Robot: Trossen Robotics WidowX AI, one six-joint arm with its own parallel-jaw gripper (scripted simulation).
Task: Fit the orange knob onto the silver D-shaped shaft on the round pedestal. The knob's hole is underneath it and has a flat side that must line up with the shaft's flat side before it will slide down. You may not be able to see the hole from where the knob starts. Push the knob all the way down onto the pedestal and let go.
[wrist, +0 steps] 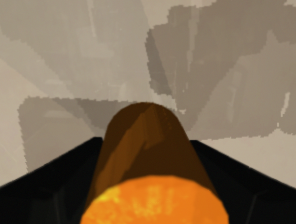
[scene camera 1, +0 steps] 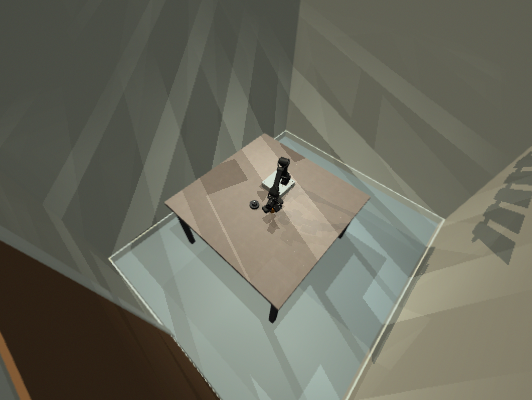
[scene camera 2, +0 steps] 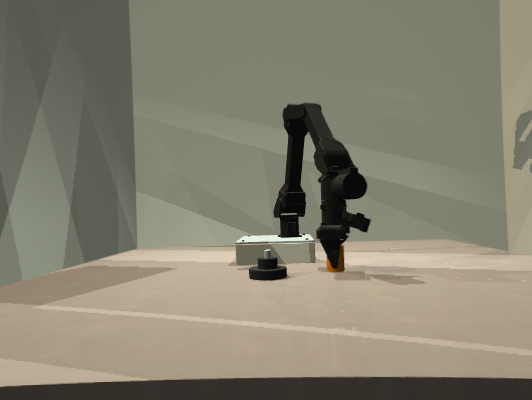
Scene:
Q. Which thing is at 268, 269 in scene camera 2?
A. A pedestal.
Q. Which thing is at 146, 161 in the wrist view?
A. A knob.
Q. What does my gripper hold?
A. A knob.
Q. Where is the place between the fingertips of my gripper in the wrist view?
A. At 145, 147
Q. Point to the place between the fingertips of my gripper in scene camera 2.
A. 335, 266

